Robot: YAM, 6 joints.
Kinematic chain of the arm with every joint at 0, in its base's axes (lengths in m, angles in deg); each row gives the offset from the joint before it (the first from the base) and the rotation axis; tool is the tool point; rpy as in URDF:
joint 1: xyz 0 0 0.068 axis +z
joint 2: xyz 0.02 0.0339 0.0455 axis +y
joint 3: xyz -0.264 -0.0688 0 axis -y
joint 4: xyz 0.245 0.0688 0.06 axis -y
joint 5: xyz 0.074 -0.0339 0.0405 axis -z
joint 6: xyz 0.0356 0 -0.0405 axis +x
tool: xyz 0 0 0 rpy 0 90 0
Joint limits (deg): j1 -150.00..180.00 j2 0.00..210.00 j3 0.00..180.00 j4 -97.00..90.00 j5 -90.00..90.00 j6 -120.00..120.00
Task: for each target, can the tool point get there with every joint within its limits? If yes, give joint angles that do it. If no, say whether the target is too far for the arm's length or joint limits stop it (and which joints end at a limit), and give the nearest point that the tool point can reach.
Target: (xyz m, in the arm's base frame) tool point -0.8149 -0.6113 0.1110
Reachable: no: too far | nearest point -0.5166 -0.3876 0.1119 | short by 0.373 m
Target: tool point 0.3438 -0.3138 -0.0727
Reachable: yes | joints -42.15 163.74 113.21 -44.73 3.16 58.81
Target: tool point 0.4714 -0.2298 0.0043
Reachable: yes | joints -26.30 154.89 90.17 51.34 -4.53 21.04
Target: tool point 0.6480 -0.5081 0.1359
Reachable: no: too far | nearest point 0.5080 -0.3984 0.1309 | short by 0.178 m
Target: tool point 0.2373 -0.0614 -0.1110
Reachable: yes | joints -7.14 153.51 45.77 20.49 62.00 42.67
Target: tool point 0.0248 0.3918 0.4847
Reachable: yes | joints -90.54 30.92 164.43 -58.58 -36.29 -30.87
